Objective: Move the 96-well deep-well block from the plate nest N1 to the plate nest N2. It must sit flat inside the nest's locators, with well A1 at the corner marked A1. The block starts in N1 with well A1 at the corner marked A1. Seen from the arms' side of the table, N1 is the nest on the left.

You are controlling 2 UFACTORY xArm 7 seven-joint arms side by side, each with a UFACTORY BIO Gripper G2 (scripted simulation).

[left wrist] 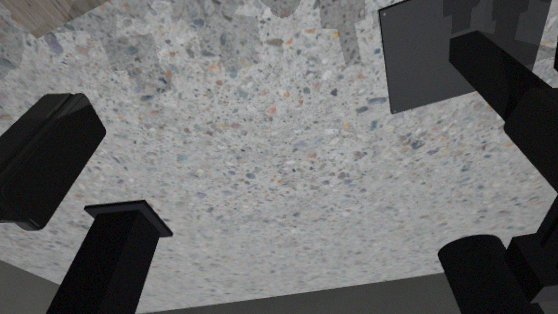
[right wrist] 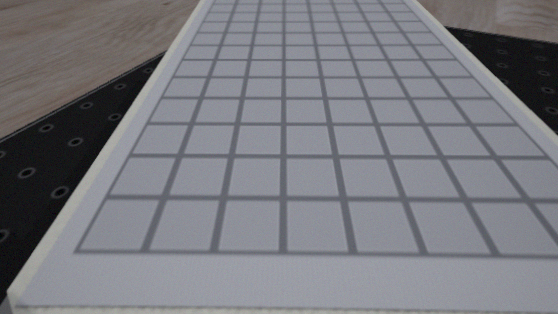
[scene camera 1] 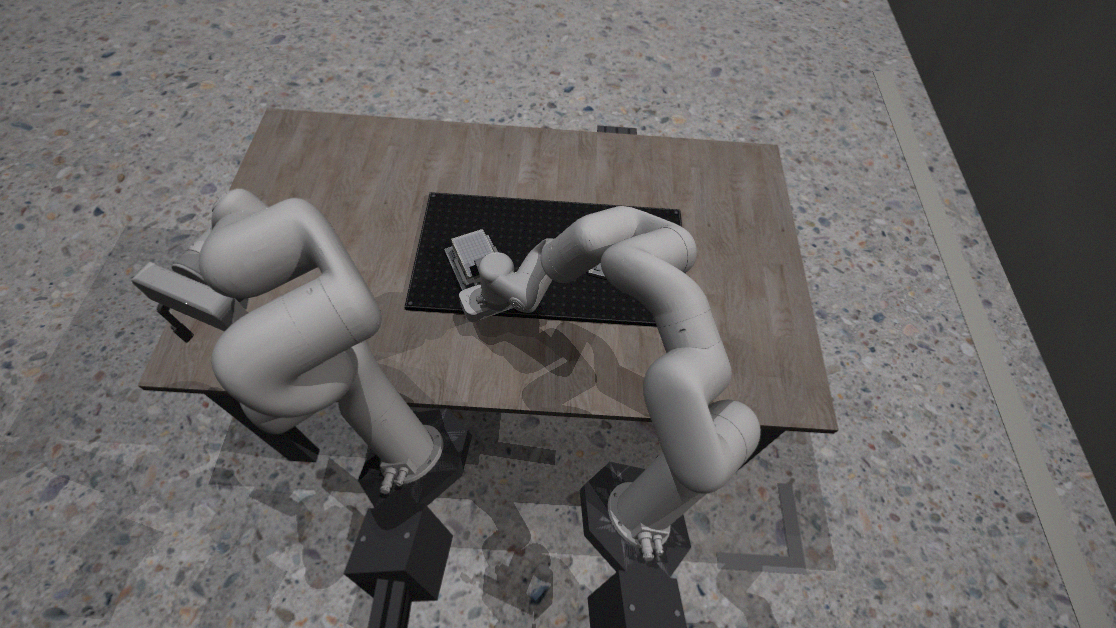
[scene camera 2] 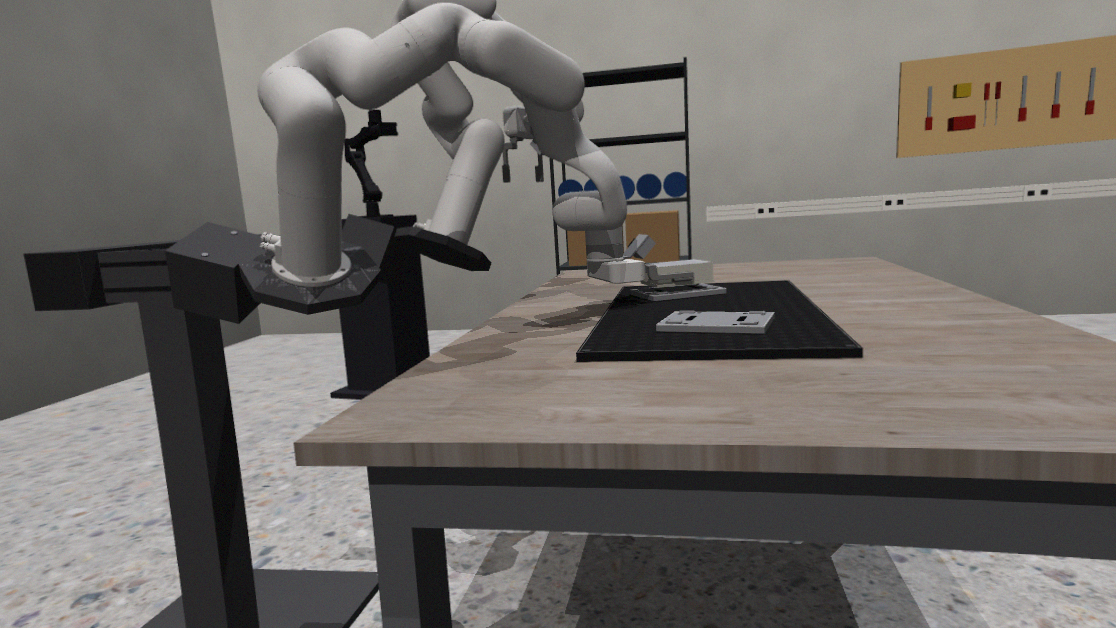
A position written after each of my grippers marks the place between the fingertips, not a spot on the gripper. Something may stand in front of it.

I see my left gripper (scene camera 2: 523,182), my right gripper (scene camera 1: 474,254) and a pale deep-well block (scene camera 2: 703,270).
The pale deep-well block also shows in the right wrist view (right wrist: 267,156) and in scene camera 1 (scene camera 1: 469,247). The left wrist view does not show the pale deep-well block: it is out of frame.
